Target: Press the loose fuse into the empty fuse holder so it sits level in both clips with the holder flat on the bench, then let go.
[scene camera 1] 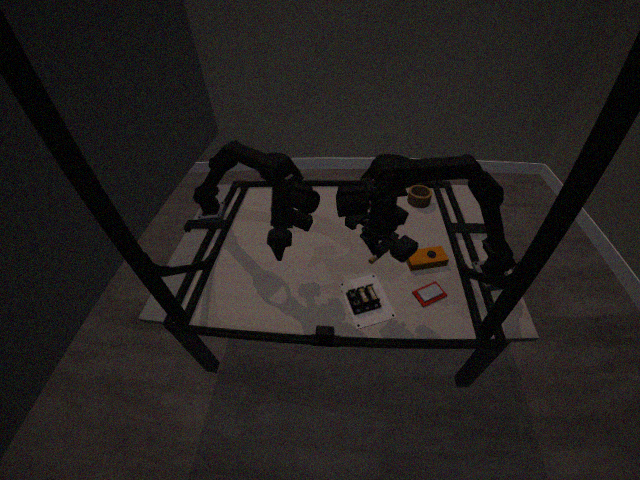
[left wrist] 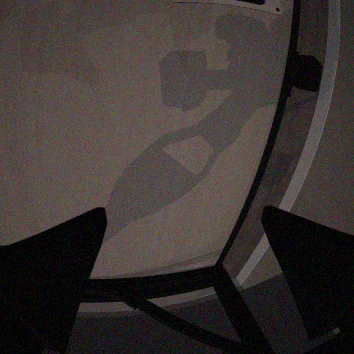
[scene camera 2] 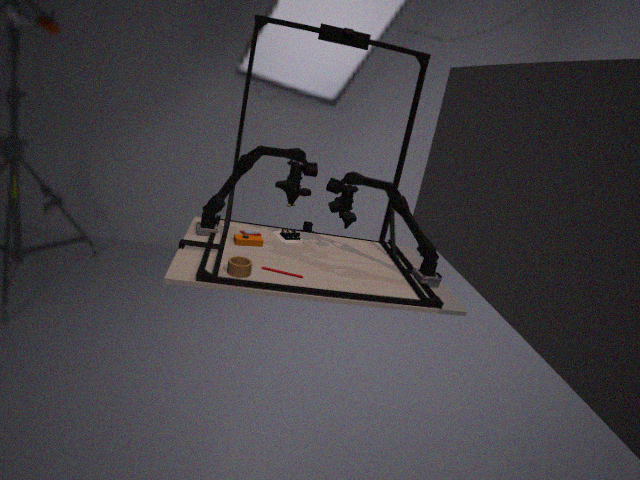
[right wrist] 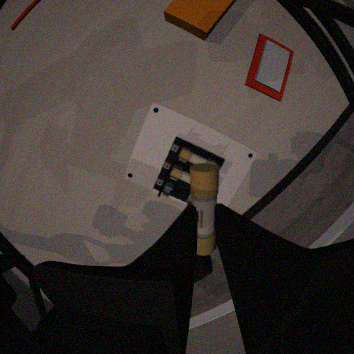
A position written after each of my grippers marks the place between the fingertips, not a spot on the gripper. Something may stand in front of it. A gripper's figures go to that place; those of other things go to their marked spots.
Labels:
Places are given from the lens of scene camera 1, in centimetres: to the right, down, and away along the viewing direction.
my left gripper (scene camera 1: 280, 252): -12, 4, 85
my right gripper (scene camera 1: 376, 256): 15, 4, 76

